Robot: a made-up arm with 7 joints.
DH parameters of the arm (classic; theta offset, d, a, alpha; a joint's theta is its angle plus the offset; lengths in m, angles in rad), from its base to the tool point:
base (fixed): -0.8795 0 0.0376 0
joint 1: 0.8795 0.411 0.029 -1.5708
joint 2: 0 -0.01 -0.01 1.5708
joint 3: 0 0.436 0.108 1.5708
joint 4: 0 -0.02 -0.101 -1.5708
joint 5: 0 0.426 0.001 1.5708
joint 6: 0 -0.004 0.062 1.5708
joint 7: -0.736 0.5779 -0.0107 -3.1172
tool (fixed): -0.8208 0.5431 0 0
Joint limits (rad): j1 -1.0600..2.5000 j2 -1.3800..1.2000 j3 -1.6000..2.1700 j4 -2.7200..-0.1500 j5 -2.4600..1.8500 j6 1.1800..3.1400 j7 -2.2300..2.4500
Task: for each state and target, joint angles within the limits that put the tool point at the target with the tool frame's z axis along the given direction. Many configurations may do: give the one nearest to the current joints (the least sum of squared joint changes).
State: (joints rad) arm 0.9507 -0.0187 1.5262 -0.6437 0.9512 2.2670 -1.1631
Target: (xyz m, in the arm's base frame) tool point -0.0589 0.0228 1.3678 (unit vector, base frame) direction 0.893 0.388 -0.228
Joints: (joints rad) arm 1.0082 0.0114 1.6214 -0.1879 0.9757 1.9246 -1.1965
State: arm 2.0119 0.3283 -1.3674 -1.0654 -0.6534 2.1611 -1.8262
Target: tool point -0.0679 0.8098 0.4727 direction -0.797 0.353 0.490
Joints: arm 2.2540 0.8488 -0.8596 -1.4923 -0.3602 1.7172 -1.8273
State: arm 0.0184 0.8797 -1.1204 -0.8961 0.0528 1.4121 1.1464
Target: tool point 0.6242 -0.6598 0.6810 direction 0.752 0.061 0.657
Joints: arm -0.3619 1.0162 -1.1609 -0.8198 0.0336 1.1975 1.1028
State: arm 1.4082 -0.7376 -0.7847 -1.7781 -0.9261 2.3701 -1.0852
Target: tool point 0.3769 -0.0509 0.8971 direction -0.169 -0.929 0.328
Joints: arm 1.7227 -1.3688 -0.6758 -2.2882 -0.4578 2.3422 -1.0654
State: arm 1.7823 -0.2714 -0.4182 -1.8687 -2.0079 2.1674 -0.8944
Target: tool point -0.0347 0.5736 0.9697 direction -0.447 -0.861 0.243
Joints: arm 1.9322 -0.0524 -0.3424 -1.6394 -1.1341 2.6235 -0.8345
